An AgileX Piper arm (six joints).
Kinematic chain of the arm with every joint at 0, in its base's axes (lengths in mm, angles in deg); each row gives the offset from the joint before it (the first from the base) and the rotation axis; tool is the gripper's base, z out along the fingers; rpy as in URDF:
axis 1: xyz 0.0 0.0 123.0 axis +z
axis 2: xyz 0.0 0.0 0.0 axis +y
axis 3: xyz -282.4 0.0 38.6 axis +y
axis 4: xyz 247.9 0.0 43.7 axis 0.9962 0 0.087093
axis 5: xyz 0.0 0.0 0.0 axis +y
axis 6: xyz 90.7 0.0 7.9 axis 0.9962 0 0.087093
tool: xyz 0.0 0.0 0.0 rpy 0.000 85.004 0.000
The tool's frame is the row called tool.
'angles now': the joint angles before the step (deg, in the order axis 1, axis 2, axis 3, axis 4, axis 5, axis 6). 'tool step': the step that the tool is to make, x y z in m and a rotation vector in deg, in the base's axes. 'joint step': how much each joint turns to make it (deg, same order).
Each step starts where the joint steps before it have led.
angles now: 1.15 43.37 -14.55 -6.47 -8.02 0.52
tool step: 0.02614 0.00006 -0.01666 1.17 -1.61 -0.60
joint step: -0.01 11.92 1.03 4.84 -14.56 -3.65
